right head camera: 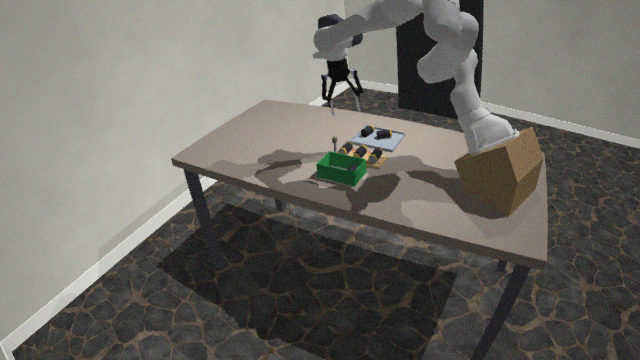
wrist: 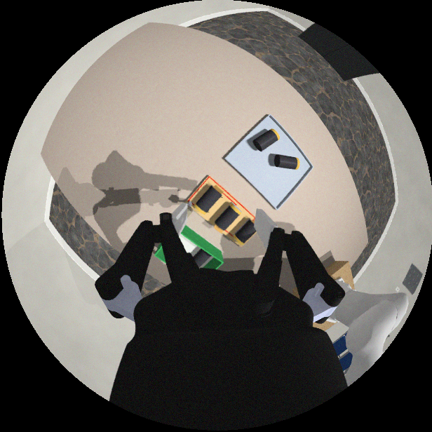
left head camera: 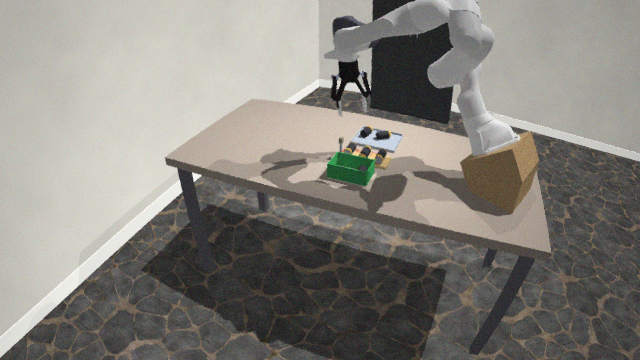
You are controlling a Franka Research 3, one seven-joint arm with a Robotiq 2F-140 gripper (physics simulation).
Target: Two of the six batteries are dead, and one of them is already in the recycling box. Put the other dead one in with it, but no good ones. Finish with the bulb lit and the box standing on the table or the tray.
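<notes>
My gripper (left head camera: 353, 111) (right head camera: 345, 111) (wrist: 221, 214) is open and empty, high above the table. The green recycling box (left head camera: 350, 173) (right head camera: 341, 173) (wrist: 212, 248) stands on the table with one dark battery (wrist: 202, 259) inside, partly hidden by the gripper in the wrist view. Behind the box is a yellow holder (left head camera: 385, 162) (right head camera: 380, 161) with three batteries (wrist: 209, 198) (wrist: 228, 218) (wrist: 245, 230) in its slots. The bulb (left head camera: 341, 140) (right head camera: 334, 140) stands on a post at the holder's left end; I cannot tell whether it is lit. Two batteries (wrist: 266, 140) (wrist: 286, 162) lie on the pale blue tray (left head camera: 390, 143) (right head camera: 387, 142) (wrist: 250, 170).
The table (left head camera: 225, 135) (right head camera: 235, 135) (wrist: 125, 100) carries the arm's brown wedge-shaped base (left head camera: 492, 177) (right head camera: 490, 177) at its right end. A black cabinet (left head camera: 410, 65) (right head camera: 425, 65) stands behind the table. The arm's shadow falls across the table around the green box.
</notes>
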